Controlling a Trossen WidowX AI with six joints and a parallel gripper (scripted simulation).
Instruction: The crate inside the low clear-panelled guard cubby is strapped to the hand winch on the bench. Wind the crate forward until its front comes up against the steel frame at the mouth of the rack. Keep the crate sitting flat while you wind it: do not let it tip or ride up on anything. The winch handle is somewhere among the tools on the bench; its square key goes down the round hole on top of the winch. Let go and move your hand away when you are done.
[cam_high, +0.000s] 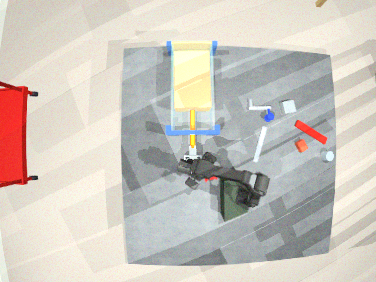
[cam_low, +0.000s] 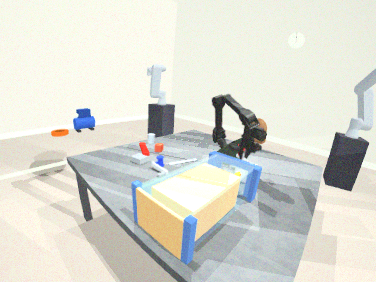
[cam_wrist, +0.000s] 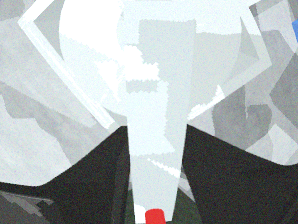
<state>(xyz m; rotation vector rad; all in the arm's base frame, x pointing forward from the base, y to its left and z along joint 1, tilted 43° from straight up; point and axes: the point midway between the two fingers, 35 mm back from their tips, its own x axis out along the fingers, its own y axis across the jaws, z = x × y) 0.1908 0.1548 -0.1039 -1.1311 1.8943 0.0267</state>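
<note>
Right now the winch handle with red grip is 2 cm above my gripper tip, 1 cm to the right of it and 1 cm behind it. Round my gripper tip: blue frame (19 cm ahead, 2 cm above, 1 cm to the left); then white bar (35 cm to the right, 9 cm below, 7 cm ahead); then white winch (6 cm below, 3 cm to the left, 2 cm ahead).
</note>
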